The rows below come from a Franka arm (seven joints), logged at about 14 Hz.
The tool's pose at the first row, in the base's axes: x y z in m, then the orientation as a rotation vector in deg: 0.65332, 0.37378, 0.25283, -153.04, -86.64, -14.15
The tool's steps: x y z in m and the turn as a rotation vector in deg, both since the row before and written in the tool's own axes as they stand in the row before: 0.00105, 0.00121, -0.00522, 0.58, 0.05, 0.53; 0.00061, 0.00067, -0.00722, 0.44, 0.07, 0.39; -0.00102, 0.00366, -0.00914, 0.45, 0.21, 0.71; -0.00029, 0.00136, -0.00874, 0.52, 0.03, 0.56; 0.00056, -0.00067, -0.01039, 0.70, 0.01, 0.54; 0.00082, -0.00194, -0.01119, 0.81, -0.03, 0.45; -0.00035, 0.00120, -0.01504, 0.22, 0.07, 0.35; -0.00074, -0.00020, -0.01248, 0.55, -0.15, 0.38; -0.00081, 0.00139, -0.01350, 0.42, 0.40, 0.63; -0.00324, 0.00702, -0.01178, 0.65, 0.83, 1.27; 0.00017, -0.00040, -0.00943, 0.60, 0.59, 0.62
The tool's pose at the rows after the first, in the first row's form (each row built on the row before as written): 0.65432, 0.37335, 0.25818, -152.93, -85.74, -13.71; 0.65448, 0.37251, 0.26541, -152.82, -85.06, -13.42; 0.65620, 0.36841, 0.27425, -152.84, -83.90, -13.28; 0.65641, 0.36612, 0.28280, -152.79, -82.98, -12.87; 0.65529, 0.36532, 0.29314, -152.59, -82.05, -12.29; 0.65331, 0.36523, 0.30435, -152.26, -81.23, -11.59; 0.65321, 0.36172, 0.31903, -152.28, -80.67, -11.48; 0.65192, 0.35906, 0.33118, -152.16, -80.05, -10.83; 0.65196, 0.35524, 0.34423, -152.04, -78.96, -10.97; 0.65532, 0.34645, 0.35472, -151.93, -76.83, -11.42; 0.65467, 0.34489, 0.36401, -151.55, -75.67, -11.67
